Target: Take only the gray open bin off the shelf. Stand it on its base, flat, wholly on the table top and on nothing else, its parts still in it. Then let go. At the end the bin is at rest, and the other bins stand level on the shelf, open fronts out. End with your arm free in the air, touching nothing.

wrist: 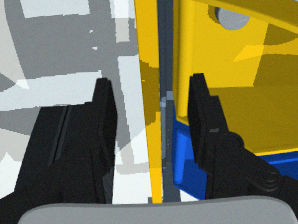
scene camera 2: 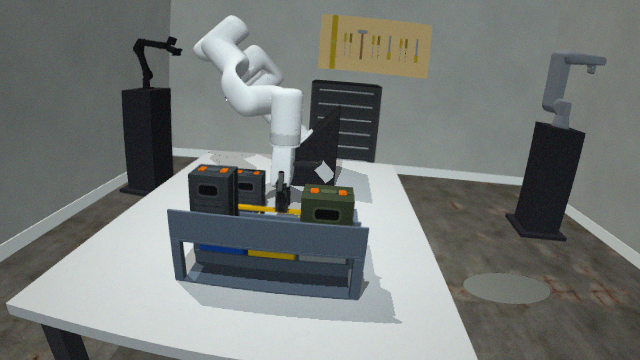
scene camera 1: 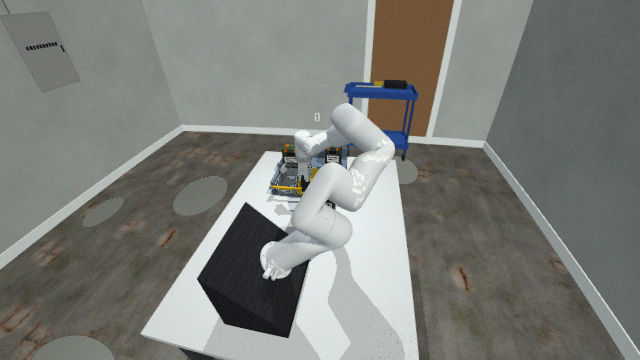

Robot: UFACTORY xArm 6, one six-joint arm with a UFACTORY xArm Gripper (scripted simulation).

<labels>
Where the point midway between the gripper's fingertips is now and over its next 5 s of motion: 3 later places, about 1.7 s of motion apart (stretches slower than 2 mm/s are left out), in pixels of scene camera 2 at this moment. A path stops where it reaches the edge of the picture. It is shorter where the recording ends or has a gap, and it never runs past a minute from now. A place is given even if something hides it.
My gripper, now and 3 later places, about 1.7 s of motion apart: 282, 208; 282, 204; 282, 211; 283, 183
</labels>
